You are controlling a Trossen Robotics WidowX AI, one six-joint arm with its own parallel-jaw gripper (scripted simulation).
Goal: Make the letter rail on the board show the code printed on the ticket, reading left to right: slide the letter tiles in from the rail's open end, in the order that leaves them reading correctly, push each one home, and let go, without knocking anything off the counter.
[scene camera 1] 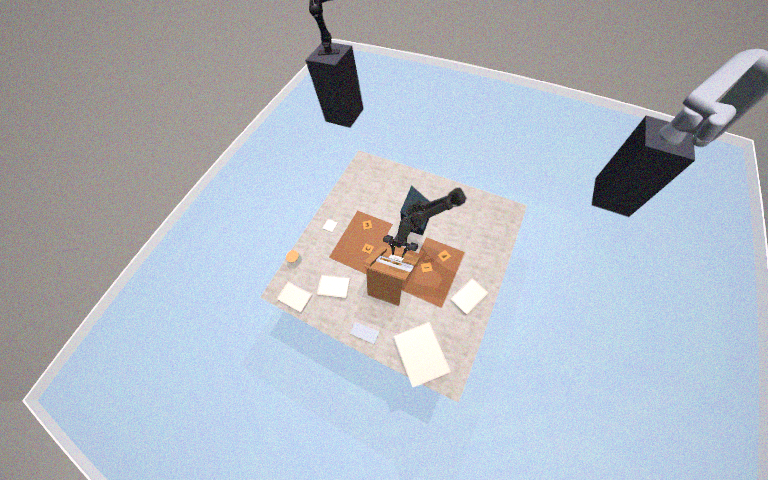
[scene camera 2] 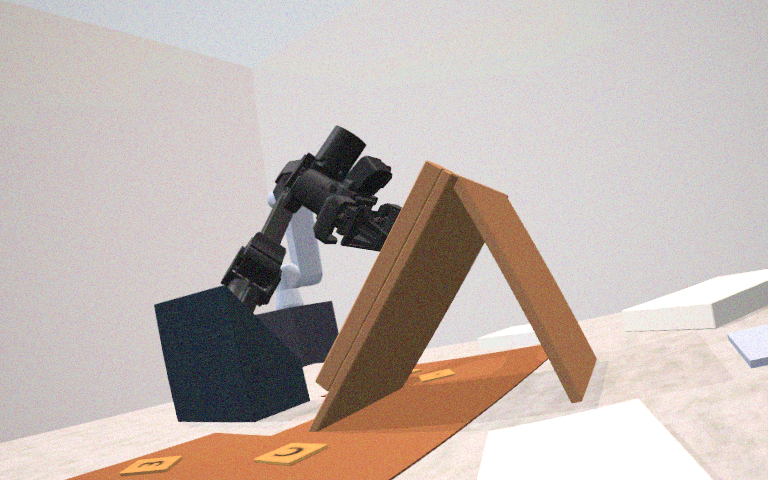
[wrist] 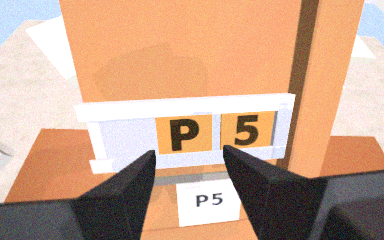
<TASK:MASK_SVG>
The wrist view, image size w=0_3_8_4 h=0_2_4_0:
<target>my gripper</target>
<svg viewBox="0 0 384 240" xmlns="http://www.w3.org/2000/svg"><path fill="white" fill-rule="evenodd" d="M155 150L148 150L117 174L112 175L79 197L0 203L0 240L141 240L155 179ZM223 146L223 159L228 175L258 240L384 240L384 170L308 178L285 168L272 165L231 145Z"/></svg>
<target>orange tile marked 5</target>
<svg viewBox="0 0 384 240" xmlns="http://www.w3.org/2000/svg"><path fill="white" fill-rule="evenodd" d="M274 111L221 114L220 150L223 150L224 145L231 145L238 149L269 146Z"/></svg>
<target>orange tile marked p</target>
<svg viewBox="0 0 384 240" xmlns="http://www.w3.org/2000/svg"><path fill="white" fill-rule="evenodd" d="M212 114L155 117L159 155L212 151Z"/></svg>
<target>white ticket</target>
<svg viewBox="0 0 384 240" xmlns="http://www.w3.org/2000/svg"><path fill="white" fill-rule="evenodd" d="M231 180L177 184L179 226L238 220L241 201Z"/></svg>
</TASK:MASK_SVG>
